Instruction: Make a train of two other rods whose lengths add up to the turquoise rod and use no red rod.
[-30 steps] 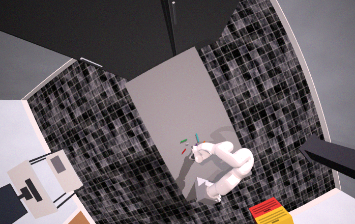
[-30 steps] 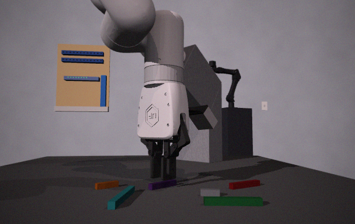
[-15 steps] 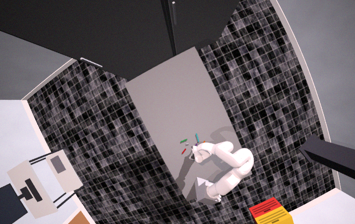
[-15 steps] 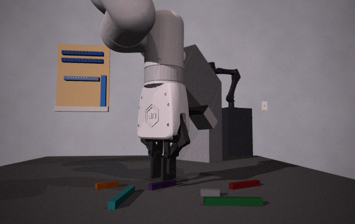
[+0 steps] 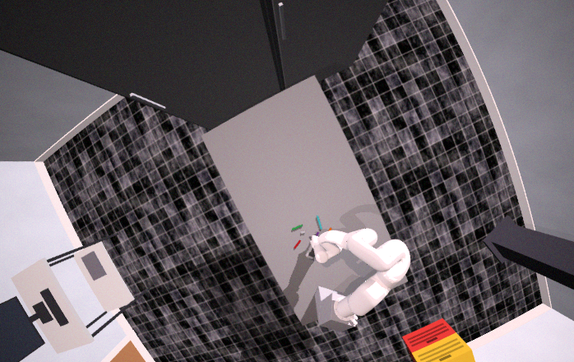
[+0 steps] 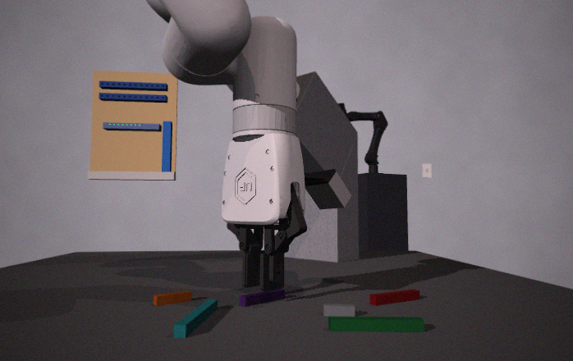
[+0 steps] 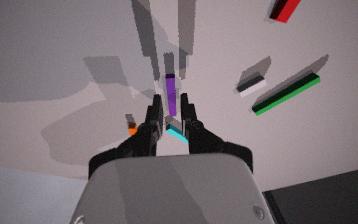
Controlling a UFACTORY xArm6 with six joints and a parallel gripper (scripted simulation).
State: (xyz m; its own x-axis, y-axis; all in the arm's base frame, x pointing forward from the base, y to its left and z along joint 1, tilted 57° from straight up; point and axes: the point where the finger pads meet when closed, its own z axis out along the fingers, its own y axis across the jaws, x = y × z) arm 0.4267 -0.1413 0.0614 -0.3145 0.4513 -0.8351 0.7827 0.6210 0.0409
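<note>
Now: hand 30 mm above the purple rod. Also, from my hand: turquoise rod (80 mm to the right, 60 mm ahead, 30 mm below); then grey rod (90 mm ahead, 50 mm to the left, 30 mm below); then orange rod (90 mm to the right, 40 mm behind, 30 mm below).
</note>
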